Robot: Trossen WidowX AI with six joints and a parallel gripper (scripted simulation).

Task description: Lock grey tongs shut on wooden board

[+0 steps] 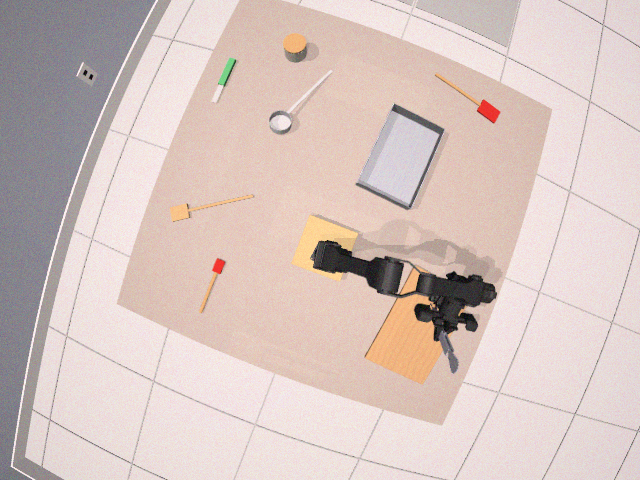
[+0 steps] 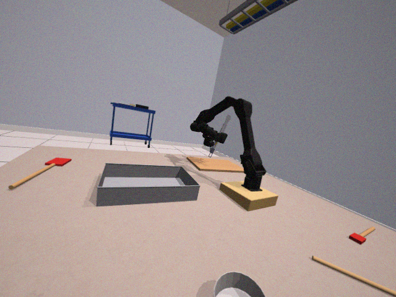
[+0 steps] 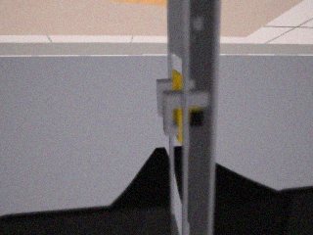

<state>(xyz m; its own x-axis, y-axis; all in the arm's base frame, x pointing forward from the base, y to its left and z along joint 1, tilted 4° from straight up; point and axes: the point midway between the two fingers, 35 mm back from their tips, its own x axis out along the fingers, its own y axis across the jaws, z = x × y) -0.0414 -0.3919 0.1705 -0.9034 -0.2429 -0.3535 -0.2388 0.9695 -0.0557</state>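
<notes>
Right now the wooden board is 17 cm below my gripper tip. The rest, counted from my gripper tip: grey roasting tin: 48 cm ahead, 33 cm to the left, 14 cm below.
</notes>
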